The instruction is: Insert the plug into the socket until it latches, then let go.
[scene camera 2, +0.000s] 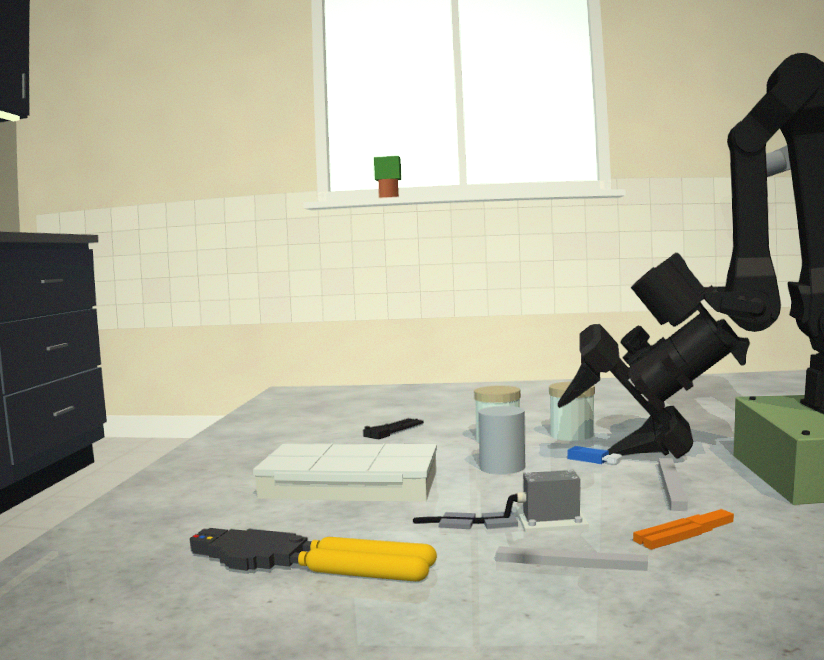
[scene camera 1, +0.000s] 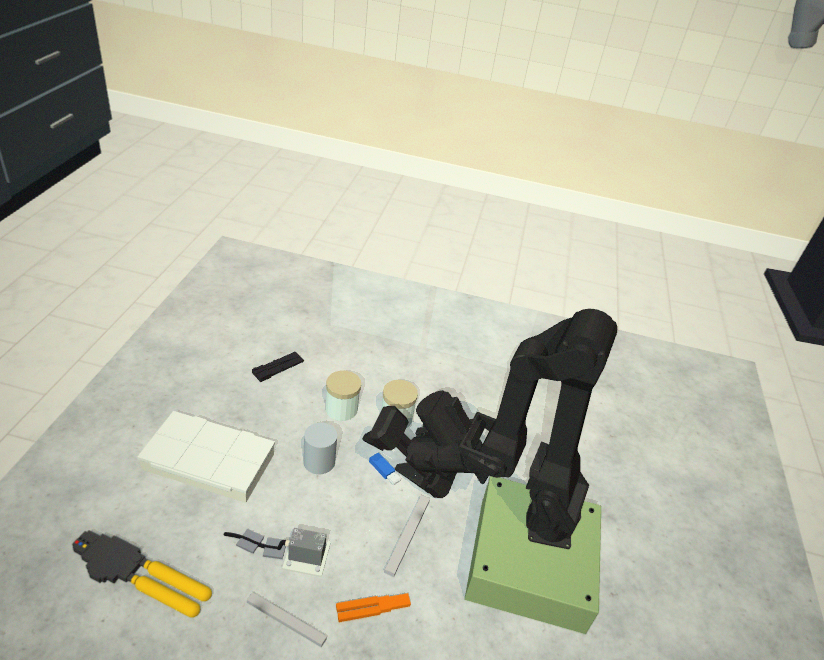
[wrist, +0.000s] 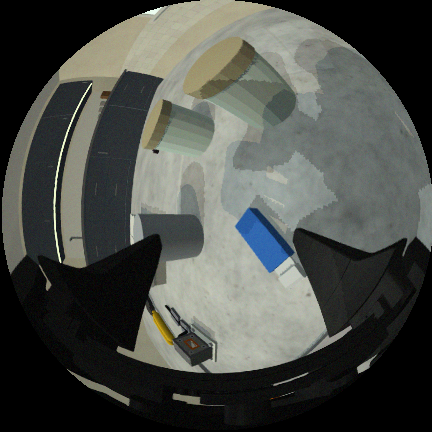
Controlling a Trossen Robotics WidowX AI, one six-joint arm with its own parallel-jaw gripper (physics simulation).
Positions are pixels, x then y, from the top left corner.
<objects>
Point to an orange tool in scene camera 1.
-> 385, 604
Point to a grey socket box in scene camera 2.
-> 551, 500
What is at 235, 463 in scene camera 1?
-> A white tiled block.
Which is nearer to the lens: the grey cylinder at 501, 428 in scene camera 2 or the orange tool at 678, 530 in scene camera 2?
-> The orange tool.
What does the blue plug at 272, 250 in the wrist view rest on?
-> The table.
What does the orange tool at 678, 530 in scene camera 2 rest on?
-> The table.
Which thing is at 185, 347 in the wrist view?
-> A grey socket box.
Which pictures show my gripper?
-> Scene camera 2, scene camera 1 and the wrist view: all of them.
</objects>
